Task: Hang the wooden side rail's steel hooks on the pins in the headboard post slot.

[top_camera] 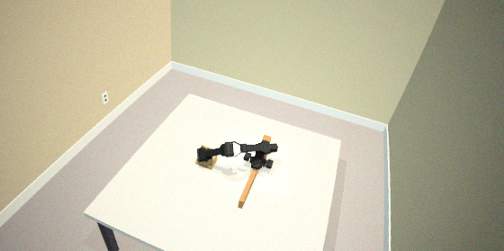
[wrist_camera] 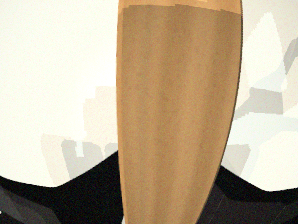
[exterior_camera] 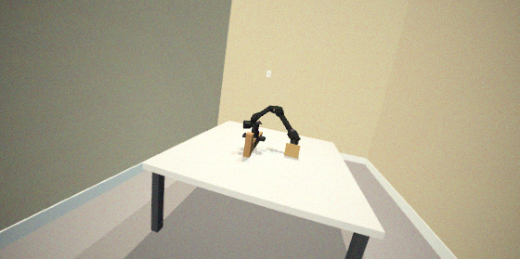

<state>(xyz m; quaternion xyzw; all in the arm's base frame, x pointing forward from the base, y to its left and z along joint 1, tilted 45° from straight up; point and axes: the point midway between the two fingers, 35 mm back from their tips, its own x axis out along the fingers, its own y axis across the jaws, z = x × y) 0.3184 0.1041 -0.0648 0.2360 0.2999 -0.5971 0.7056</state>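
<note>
The upright headboard post lies 2 cm behind my gripper tip, 14 cm to the left of it and 6 cm above it.
</note>
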